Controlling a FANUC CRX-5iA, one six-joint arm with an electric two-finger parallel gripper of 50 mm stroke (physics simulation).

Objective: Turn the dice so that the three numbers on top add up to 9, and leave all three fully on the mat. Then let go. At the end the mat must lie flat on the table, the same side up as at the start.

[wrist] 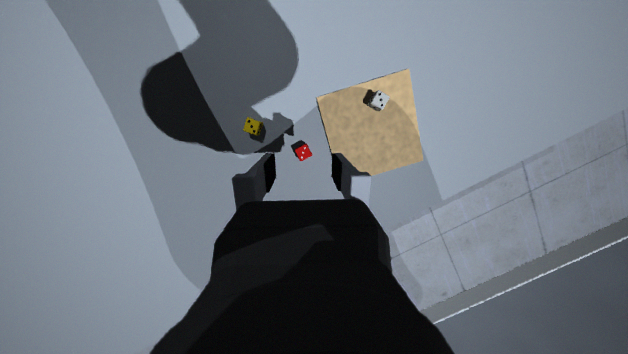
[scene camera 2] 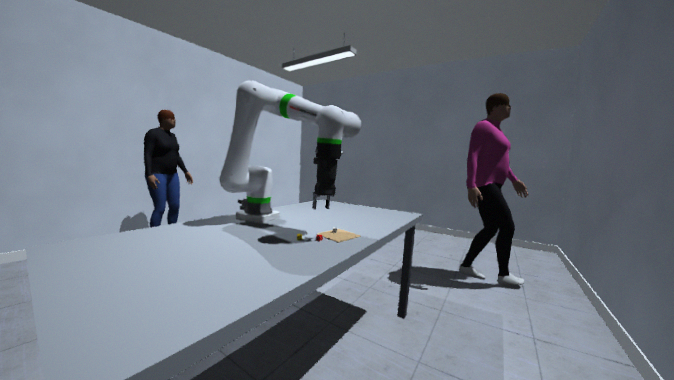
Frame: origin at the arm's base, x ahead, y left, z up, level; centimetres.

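Where they show: gripper, fingertip midpoint: [wrist: 303, 165] [scene camera 2: 320, 208]; arm's base, link origin: [scene camera 2: 258, 212].
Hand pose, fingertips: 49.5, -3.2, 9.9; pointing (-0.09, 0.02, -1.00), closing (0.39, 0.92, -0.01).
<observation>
Each offset is from my fingertips to the centre of the thing, as dx, dy, dz. Level surfaces: height alone.
A white die @[-2.5, +12.6, -11.9] [scene camera 2: 335, 230] [wrist: 380, 100] sits on the tan square mat @[+1.3, +10.9, -13.1] [scene camera 2: 344, 236] [wrist: 372, 137], near the mat's far edge in the wrist view; its upper face appears to show three pips. A red die @[+0.0, -0.3, -12.3] [scene camera 2: 319, 238] [wrist: 303, 152] lies on the table beside the mat, off it, with three white pips on its upper face. A yellow die @[-6.3, -5.5, -12.3] [scene camera 2: 299, 237] [wrist: 252, 126] lies on the table farther from the mat, its upper face appearing to show three pips. The mat lies flat. My gripper [scene camera 2: 321, 206] [wrist: 303, 165] is open and empty, high above the table.
The table @[dz -13.3] [scene camera 2: 165, 280] [wrist: 480, 85] bears the arm's base [scene camera 2: 257, 216]. The table's edge runs past the mat at lower right in the wrist view. Arm shadows cross the yellow die and part of the mat. Two people stand beyond the table.
</observation>
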